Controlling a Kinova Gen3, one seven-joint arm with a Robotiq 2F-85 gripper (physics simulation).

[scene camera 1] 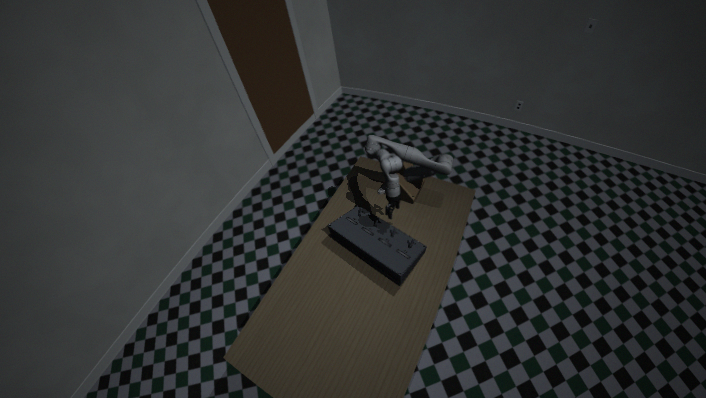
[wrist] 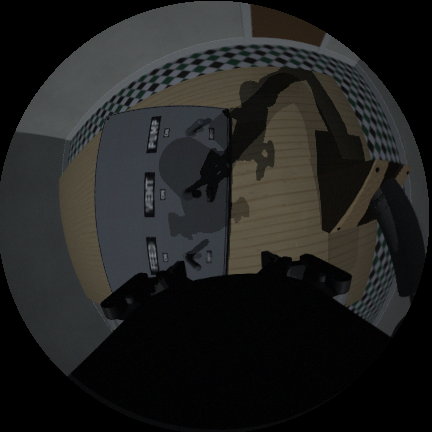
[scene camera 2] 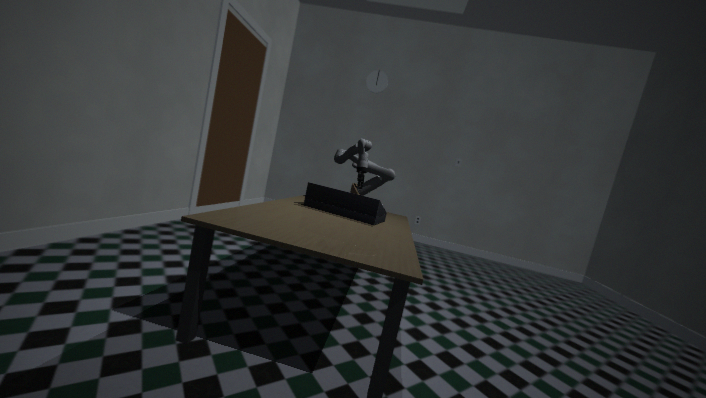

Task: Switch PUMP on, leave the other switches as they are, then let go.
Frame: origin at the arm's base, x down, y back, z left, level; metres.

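Seen in the pictures: gripper, fingertip midpoint: (scene camera 1: 394, 213) (wrist: 223, 265) (scene camera 2: 359, 187); arm's base, link origin: (scene camera 1: 408, 175) (wrist: 382, 193) (scene camera 2: 359, 191).
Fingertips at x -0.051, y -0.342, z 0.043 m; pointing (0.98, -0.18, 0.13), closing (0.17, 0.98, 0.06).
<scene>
Pixels of each thing's top centre, then the offset from my fingertips to it. Level surfaces: height alone.
- PUMP lever, top centre: (wrist: 190, 120) dx +0.057, dy -0.022, dz -0.206 m
- VENT lever, top centre: (wrist: 187, 193) dx +0.057, dy -0.046, dz -0.089 m
- wooden table, surface height: dx +0.183 m
The dark grey switch box (scene camera 1: 350, 233) (scene camera 2: 345, 202) (wrist: 122, 200) stands on the table. In the wrist view its PUMP label (wrist: 154, 134) is at the upper end, with the PUMP lever (wrist: 198, 126) slanting beside it; which way it is thrown I cannot tell. The VENT lever (wrist: 192, 193) lies in the arm's shadow. The FEED lever (wrist: 197, 252) is near the left finger. The fourth switch is hidden by the gripper in the wrist view. My gripper (scene camera 1: 390, 213) (scene camera 2: 360, 185) (wrist: 223, 265) is open and empty, above the lever side of the box, apart from the PUMP lever.
The wooden table (scene camera 1: 325, 325) (scene camera 2: 300, 230) (wrist: 280, 200) carries the box. A wooden angled bracket (scene camera 1: 411, 191) (wrist: 362, 195) stands by the arm's base, behind the box. The arm (scene camera 1: 393, 162) (scene camera 2: 372, 167) reaches over from there. The arm's shadow falls across the levers.
</scene>
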